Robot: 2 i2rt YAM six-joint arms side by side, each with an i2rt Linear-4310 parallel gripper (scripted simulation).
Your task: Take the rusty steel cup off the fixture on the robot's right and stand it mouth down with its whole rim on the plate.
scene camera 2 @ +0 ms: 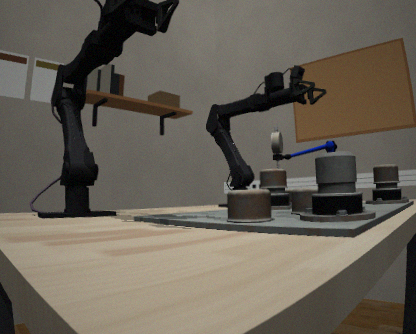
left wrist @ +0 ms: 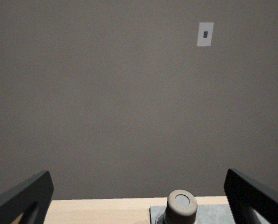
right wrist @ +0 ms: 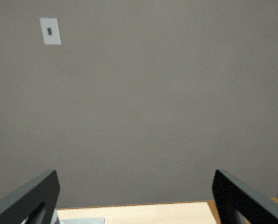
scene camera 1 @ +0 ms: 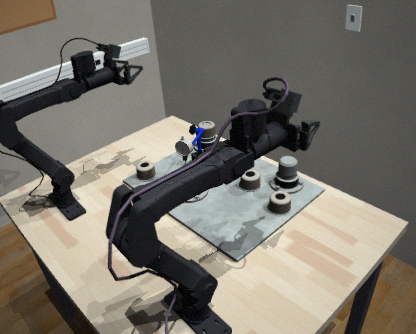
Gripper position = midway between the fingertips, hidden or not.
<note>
In view: the left gripper (scene camera 1: 135,65), the right gripper (right wrist: 136,178) and a grey plate (scene camera 1: 235,221).
The left gripper is seen too in scene camera 2 (scene camera 2: 320,87) and in the left wrist view (left wrist: 138,178).
</note>
